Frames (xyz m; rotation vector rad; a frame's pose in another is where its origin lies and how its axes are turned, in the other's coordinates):
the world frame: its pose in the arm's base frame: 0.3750 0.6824 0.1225 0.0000 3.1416 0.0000
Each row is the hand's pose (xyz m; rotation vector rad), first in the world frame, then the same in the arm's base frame.
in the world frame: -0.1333 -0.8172 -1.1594 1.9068 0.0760 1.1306
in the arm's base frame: 0.5083 -0.1348 1.2819 -1.4063 -1.3729 2.3718
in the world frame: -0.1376 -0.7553 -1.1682 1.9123 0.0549 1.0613
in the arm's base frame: 0.5126 -0.0729 1.2907 -1.3351 -1.4220 2.4056
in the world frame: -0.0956 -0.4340 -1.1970 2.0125 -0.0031 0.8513
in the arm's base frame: 0.4706 0.2484 1.3195 1.0857 1.4446 -2.5667
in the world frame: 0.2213 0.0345 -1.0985 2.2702 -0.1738 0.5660
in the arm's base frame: 0.1537 0.7169 1.2210 0.6699 1.1666 -2.6870
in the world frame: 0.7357 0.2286 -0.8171 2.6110 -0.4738 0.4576
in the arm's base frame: -0.3607 0.9110 0.9396 0.4703 0.6317 -2.6836
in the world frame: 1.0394 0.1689 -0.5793 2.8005 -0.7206 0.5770
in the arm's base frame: -0.6644 0.8513 0.7018 0.5321 0.2631 -2.5828
